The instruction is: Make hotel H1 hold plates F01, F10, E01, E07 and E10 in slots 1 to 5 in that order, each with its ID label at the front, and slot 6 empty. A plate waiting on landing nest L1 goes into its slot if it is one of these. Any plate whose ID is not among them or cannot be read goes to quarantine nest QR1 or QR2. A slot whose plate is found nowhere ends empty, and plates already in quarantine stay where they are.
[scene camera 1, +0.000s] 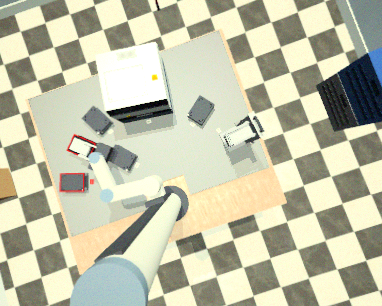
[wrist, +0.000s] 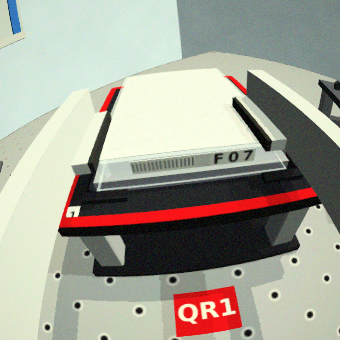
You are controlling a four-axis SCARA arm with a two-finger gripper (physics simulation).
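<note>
A white-topped plate with the label F07 at its front edge is at the red-edged nest, whose tag QR1 lies in front of it. My gripper is shut on this plate, with a pad against each long side. In the scene view the arm's end partly hides it. Whether the plate's underside touches the nest is hard to tell. A rack-like holder, probably hotel H1, stands at the table's right edge with a white plate on top; its slots and labels are not readable.
Another red-edged nest stands near the left table edge, with no white plate showing on it. Dark nests stand left of the white instrument, beside the arm's end, and right of the instrument. Their tags are unreadable.
</note>
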